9 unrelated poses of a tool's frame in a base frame.
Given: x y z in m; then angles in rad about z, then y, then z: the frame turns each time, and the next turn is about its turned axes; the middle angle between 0 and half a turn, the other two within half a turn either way.
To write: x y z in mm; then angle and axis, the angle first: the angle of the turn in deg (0 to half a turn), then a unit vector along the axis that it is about. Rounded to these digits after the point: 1 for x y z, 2 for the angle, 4 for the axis.
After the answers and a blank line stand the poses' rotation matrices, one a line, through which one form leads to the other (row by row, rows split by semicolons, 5 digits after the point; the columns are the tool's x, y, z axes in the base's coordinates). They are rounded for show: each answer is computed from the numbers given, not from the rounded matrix.
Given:
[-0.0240 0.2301 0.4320 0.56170 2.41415 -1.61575]
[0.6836 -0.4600 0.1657 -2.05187 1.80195 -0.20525]
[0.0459 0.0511 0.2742 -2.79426 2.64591 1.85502]
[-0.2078 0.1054 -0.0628 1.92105 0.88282 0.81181]
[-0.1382 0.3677 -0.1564 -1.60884 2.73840 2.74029]
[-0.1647 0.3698 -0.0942 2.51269 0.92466 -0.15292]
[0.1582 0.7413 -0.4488 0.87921 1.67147 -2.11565]
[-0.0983 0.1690 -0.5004 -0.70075 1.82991 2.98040]
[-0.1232 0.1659 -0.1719 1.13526 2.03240 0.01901]
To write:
[-24.0 230.1 432.0 144.18 -0.8702 0.4553 -0.1880]
[683.6 -460.0 165.7 149.18 0.6486 0.4905 -0.5820]
[45.9 51.1 274.2 154.73 0.7243 -0.6800 -0.1138]
[-207.8 105.4 -62.8 158.85 -0.2289 0.3694 0.9006]
[-138.2 367.7 -156.4 160.54 0.8183 -0.5644 0.1089]
[-164.7 369.8 -94.2 140.12 -0.4611 0.1119 0.8803]
[158.2 741.3 -448.8 113.74 -0.8834 0.0649 -0.4641]
[-98.3 169.0 -500.4 150.48 0.7899 -0.2184 0.5730]
[-123.2 165.9 -171.9 127.63 -0.5017 0.8036 0.3202]

0.56049 -0.60755 0.56279; -0.82762 -0.43544 0.35418; 0.02988 -0.66429 -0.74688
-0.07689 0.88950 -0.45042; 0.29314 -0.41162 -0.86292; -0.95297 -0.19839 -0.22910
0.09480 -0.88938 -0.44723; -0.98652 -0.02374 -0.16190; 0.13337 0.45655 -0.87964
-0.83143 -0.48832 -0.26508; 0.16149 -0.66887 0.72563; -0.53165 0.56050 0.63498
0.35813 -0.93355 -0.01492; -0.86098 -0.32402 -0.39207; 0.36119 0.15326 -0.91981
-0.39162 -0.65556 -0.64566; 0.47324 -0.74528 0.46967; -0.78910 -0.12162 0.60211
0.69193 0.34439 0.63453; -0.50529 -0.39675 0.76634; 0.51567 -0.85087 -0.10050
0.29679 -0.60500 0.73884; -0.04039 -0.78097 -0.62327; 0.95409 0.15514 -0.25622
-0.20511 -0.90291 0.37774; -0.39571 0.42950 0.81175; -0.89518 0.01702 -0.44538

